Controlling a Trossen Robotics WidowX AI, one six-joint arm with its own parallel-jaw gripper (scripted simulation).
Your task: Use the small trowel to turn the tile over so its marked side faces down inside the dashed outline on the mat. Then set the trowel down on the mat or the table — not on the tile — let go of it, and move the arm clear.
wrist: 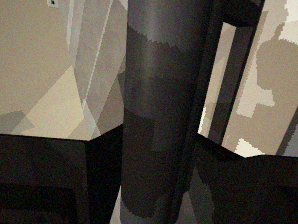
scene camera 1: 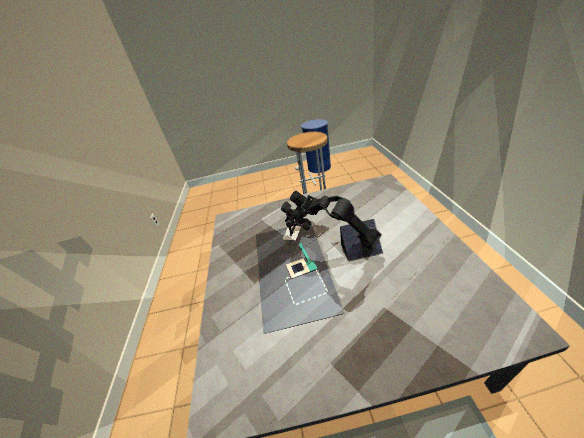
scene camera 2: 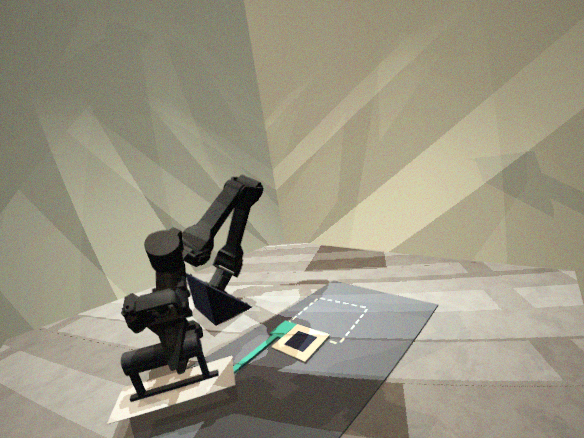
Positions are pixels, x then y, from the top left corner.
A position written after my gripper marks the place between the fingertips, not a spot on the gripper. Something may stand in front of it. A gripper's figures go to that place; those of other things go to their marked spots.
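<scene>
My gripper (wrist: 155, 128), 0.12 m from the lens. Black-handled float (wrist: 221, 76), 0.13 m from the lens.
</scene>
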